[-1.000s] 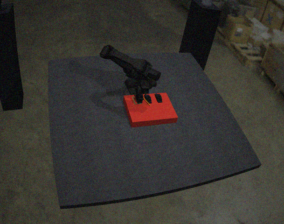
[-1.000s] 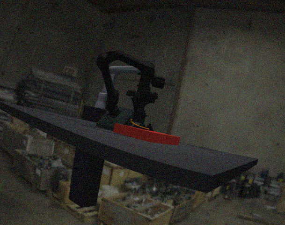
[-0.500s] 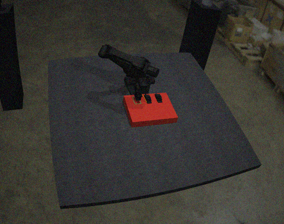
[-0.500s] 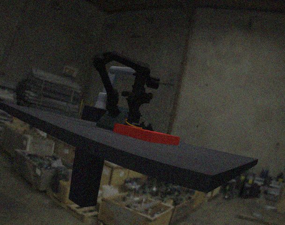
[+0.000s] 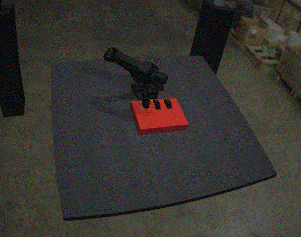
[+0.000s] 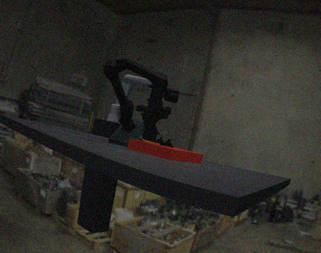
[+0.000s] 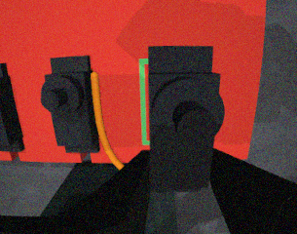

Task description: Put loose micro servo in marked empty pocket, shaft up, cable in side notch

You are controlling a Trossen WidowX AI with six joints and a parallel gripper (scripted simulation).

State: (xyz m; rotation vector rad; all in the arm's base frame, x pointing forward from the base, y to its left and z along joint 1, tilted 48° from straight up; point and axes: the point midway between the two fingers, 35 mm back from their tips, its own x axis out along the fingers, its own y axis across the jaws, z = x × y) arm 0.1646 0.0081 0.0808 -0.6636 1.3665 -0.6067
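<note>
Right now the red deck is 12 cm ahead of my gripper tip, 7 cm to the left of it and 8 cm below it.
</note>
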